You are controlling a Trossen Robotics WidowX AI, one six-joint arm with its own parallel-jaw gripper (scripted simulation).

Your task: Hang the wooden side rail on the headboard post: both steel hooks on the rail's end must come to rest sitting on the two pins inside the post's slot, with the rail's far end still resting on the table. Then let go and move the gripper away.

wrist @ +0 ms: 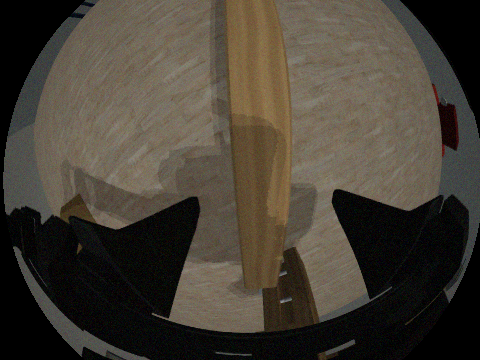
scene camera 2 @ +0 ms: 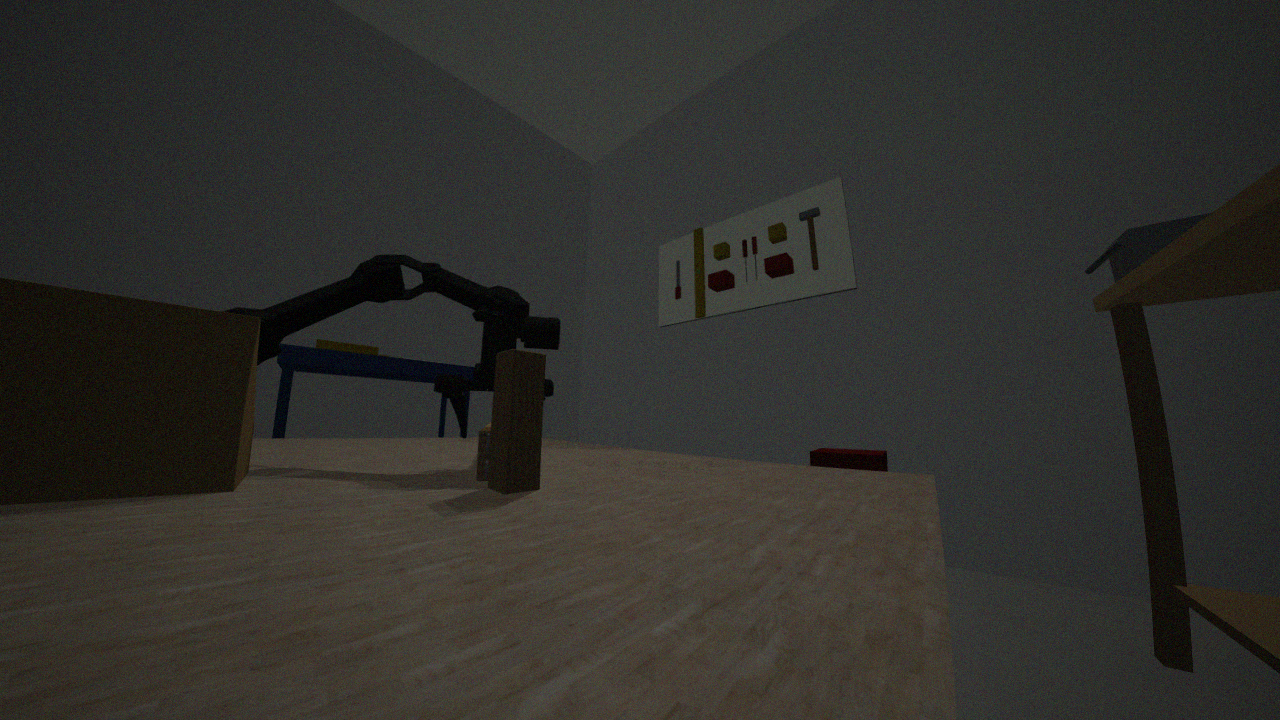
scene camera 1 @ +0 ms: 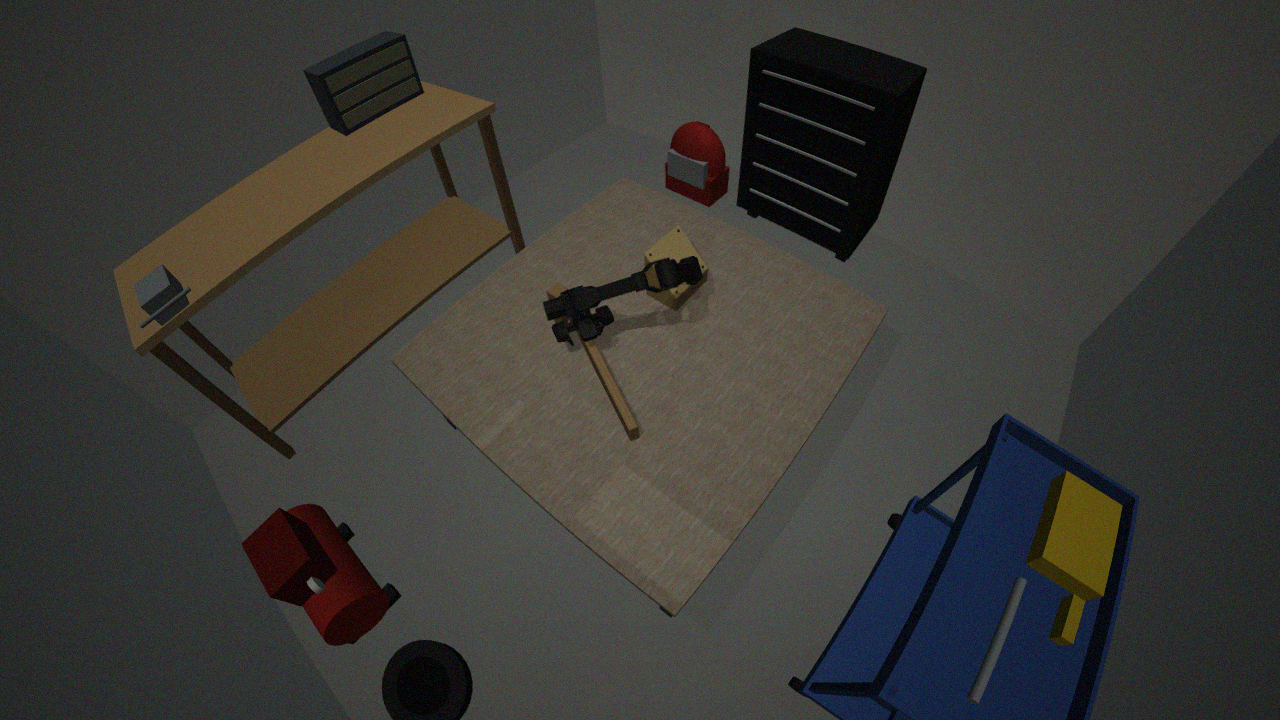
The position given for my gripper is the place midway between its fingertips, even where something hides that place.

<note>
My gripper (scene camera 2: pixel 493 438) is open, holding nothing. I also see a wooden side rail (scene camera 1: pixel 612 391) and a post (scene camera 2: pixel 516 429).
The wooden side rail is seen too in the wrist view (wrist: pixel 259 99). My gripper is seen too in the wrist view (wrist: pixel 268 200) and in scene camera 1 (scene camera 1: pixel 586 339).
</note>
